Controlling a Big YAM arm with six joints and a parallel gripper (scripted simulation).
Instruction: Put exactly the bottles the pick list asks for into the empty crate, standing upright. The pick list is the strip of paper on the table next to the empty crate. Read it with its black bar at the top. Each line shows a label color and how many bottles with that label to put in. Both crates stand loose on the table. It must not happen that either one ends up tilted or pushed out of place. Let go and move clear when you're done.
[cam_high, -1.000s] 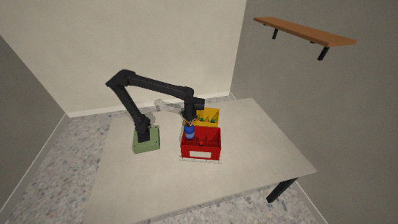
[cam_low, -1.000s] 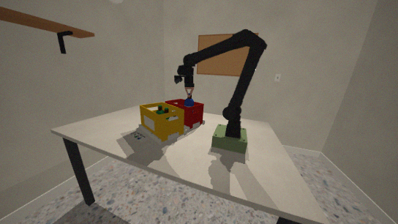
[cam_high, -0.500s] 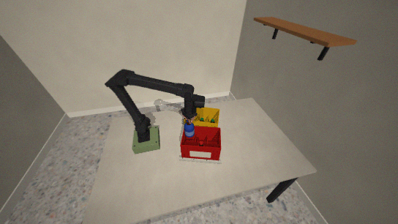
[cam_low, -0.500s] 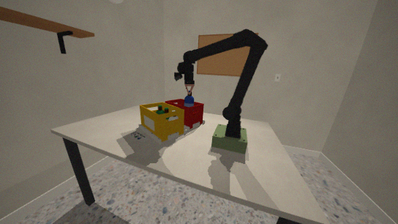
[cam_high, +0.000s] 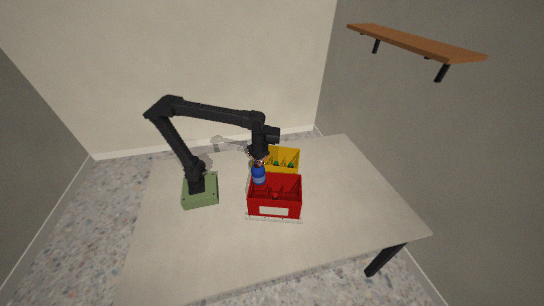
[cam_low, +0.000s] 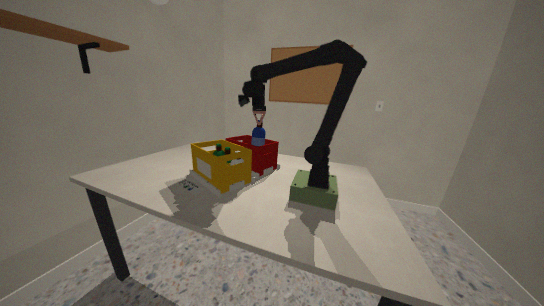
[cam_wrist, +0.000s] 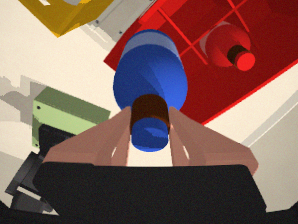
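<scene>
My gripper is now 60 mm above the blue-label bottle. Round my hand: white-labelled bottle: 200 mm below, 140 mm to the left, 50 mm ahead; then green-labelled bottle: 200 mm below, 130 mm ahead, 100 mm to the left; then red-label bottle: 200 mm below, 120 mm to the right, 60 mm ahead.
</scene>
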